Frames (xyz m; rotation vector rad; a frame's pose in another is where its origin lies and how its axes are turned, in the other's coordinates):
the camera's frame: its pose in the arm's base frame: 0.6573 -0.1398 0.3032 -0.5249 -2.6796 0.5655
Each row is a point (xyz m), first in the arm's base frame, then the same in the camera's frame.
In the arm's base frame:
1: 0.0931 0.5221 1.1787
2: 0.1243 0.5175 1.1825
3: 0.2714 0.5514 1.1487
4: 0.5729 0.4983 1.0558
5: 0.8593 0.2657 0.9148
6: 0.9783 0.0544 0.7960
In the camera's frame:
1: 0.9953 0.0177 -0.7294
2: 0.9672 0.0209 -0.7439
3: 0.8448 0.1060 -0.7852
4: 0.5363 0.1865 -0.8114
5: 0.1529 0.1311 -0.7340
6: -0.0701 0.0372 -0.6143

